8 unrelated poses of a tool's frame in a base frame.
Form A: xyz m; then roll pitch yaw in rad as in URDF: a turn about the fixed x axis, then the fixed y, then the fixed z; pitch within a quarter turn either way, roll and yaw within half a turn.
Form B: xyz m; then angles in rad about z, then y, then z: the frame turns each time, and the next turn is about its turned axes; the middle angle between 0 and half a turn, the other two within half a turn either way. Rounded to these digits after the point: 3 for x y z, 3 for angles.
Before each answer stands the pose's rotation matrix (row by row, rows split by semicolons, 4 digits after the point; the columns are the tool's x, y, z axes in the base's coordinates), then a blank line. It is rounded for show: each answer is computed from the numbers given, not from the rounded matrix.
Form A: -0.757 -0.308 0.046 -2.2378 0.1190 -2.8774
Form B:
-0.9585 -0.0715 0.2761; -0.2593 0.6215 -0.7392; -0.1187 -0.7801 -0.6143

-0.757 -0.308 0.046 -1.213 2.232 -1.420
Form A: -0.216 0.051 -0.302 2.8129 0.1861 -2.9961
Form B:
-0.9724 -0.1963 0.1265; -0.1425 0.9278 0.3448; -0.1850 0.3172 -0.9301

-0.216 0.051 -0.302 1.219 2.766 1.043
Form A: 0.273 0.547 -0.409 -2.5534 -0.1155 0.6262
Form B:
0.8049 0.5394 -0.2475; 0.5822 -0.6366 0.5058; 0.1152 -0.5512 -0.8264

0.273 0.547 -0.409 2.026 2.543 -1.777
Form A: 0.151 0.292 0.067 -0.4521 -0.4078 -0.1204
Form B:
0.9113 0.2800 -0.3017; -0.1103 0.8722 0.4765; 0.3966 -0.4010 0.8258

0.151 0.292 0.067 2.135 0.599 -2.351
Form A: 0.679 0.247 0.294 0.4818 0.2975 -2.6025
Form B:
-0.8205 0.3384 -0.4608; -0.4908 -0.8302 0.2643; -0.2931 0.4430 0.8472

0.679 0.247 0.294 2.621 0.560 0.986
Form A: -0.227 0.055 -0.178 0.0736 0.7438 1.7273
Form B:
-0.1147 -0.9929 -0.0326; 0.7269 -0.1063 0.6785; -0.6771 0.0541 0.7339

-0.227 0.055 -0.178 1.619 0.747 0.080
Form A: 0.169 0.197 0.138 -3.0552 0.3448 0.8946
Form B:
0.5890 0.7588 -0.2780; 0.7341 -0.6462 -0.2086; -0.3380 -0.0812 -0.9376

0.169 0.197 0.138 -2.498 2.787 -0.236
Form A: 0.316 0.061 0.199 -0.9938 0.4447 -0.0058
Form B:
0.9027 -0.3574 0.2395; -0.0052 0.5476 0.8367; -0.4302 -0.7566 0.4925

0.316 0.061 0.199 1.292 1.056 -1.054
